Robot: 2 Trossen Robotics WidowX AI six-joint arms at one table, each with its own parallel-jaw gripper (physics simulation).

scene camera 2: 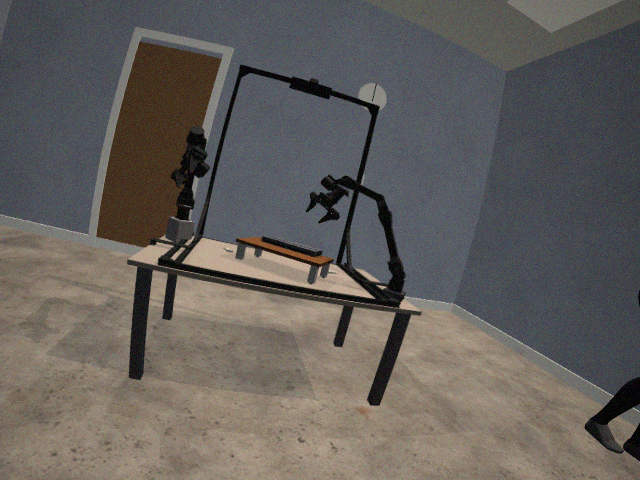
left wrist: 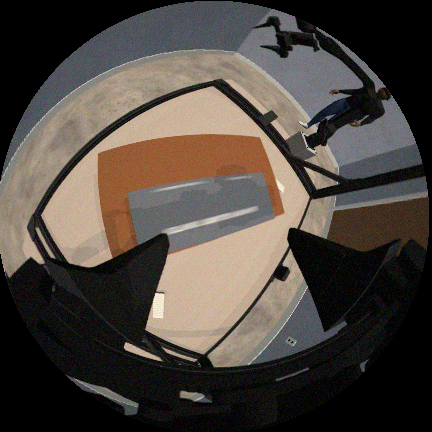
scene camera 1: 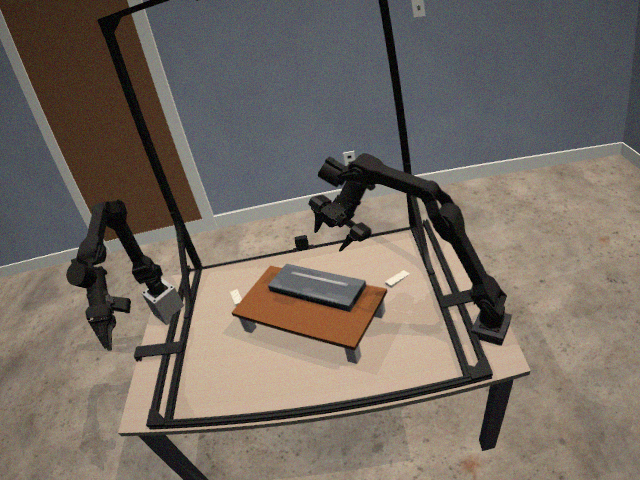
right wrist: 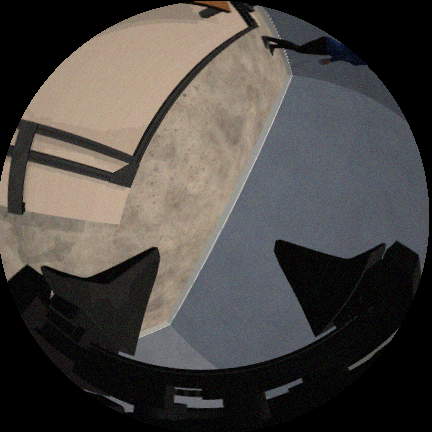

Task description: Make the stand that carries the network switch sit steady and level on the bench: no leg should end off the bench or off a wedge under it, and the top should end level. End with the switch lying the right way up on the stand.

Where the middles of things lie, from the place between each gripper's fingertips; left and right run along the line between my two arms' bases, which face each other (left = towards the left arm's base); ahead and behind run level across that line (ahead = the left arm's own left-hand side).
Labels:
The stand (scene camera 1: pixel 341 328) is 440 mm behind my right hand, 370 mm to the left of it and 270 mm below it. Round my right hand: dark grey network switch (scene camera 1: pixel 341 292) (490 mm behind, 380 mm to the left, 210 mm below).
I see the dark grey network switch 2 cm ahead of my left hand, 6 cm to the right of it and 16 cm below it. The rest, counted from my left hand: stand: 7 cm ahead, 8 cm to the right, 22 cm below.

